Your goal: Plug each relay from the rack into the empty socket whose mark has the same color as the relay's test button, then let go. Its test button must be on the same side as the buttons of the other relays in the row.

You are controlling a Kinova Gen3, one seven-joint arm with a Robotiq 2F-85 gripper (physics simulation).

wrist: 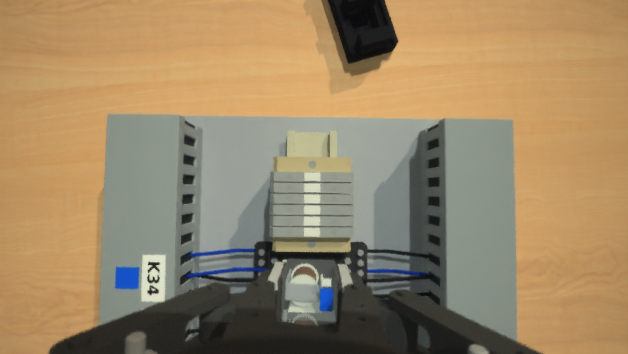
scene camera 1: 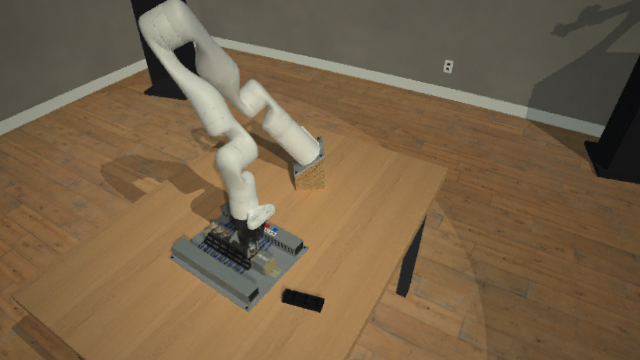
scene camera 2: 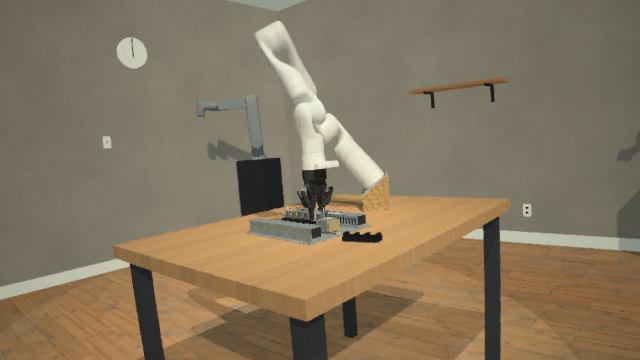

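A grey terminal block and a beige block are in the scene, together with the gripper. Both scene camera 1 and the wrist view show the gripper.
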